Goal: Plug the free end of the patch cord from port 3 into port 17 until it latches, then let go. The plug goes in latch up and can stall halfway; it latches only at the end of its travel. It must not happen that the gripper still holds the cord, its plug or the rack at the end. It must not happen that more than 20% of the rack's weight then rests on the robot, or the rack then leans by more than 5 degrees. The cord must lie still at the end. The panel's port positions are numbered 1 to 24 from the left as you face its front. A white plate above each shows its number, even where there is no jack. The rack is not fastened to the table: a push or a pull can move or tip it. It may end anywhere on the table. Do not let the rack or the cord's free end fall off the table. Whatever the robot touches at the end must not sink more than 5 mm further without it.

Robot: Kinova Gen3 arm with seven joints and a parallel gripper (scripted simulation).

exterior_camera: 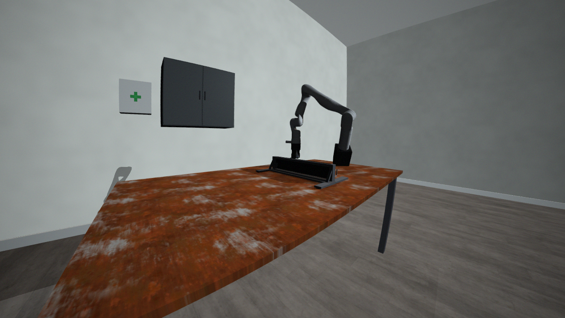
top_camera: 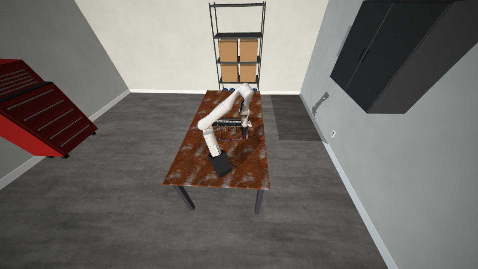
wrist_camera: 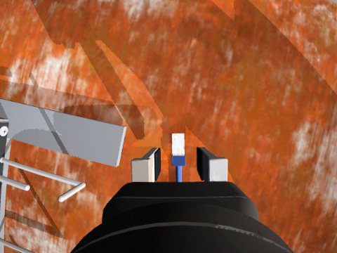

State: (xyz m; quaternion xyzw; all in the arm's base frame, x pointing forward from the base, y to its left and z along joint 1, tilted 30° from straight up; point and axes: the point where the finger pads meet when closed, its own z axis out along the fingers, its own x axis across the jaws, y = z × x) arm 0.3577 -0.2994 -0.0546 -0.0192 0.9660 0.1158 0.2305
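My gripper is now 10 mm to the left of the plug and 20 mm above it.
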